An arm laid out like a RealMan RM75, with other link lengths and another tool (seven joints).
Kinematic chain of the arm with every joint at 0, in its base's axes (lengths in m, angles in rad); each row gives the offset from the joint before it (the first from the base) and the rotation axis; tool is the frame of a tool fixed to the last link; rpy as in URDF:
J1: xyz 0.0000 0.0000 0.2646 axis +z
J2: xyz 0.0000 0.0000 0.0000 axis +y
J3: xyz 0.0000 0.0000 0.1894 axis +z
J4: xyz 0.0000 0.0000 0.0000 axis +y
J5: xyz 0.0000 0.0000 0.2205 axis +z
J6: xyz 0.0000 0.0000 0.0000 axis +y
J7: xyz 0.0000 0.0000 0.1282 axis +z
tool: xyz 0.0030 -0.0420 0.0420 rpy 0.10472 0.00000 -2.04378
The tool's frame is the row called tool.
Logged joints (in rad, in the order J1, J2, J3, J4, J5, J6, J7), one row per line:
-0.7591 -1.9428 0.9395 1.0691 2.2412 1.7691 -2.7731
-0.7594 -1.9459 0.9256 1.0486 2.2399 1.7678 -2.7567
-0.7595 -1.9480 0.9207 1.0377 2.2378 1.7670 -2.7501
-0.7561 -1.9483 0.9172 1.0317 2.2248 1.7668 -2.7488
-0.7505 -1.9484 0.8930 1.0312 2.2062 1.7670 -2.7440
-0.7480 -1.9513 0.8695 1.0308 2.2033 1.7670 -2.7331
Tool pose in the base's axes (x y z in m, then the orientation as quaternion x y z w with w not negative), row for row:
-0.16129 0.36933 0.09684 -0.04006 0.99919 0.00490 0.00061
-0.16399 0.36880 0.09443 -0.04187 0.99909 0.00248 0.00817
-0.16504 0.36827 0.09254 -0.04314 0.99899 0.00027 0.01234
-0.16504 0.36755 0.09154 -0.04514 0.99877 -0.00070 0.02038
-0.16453 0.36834 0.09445 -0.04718 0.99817 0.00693 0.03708
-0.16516 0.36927 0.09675 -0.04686 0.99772 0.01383 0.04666
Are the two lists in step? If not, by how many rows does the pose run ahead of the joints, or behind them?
They are in step.
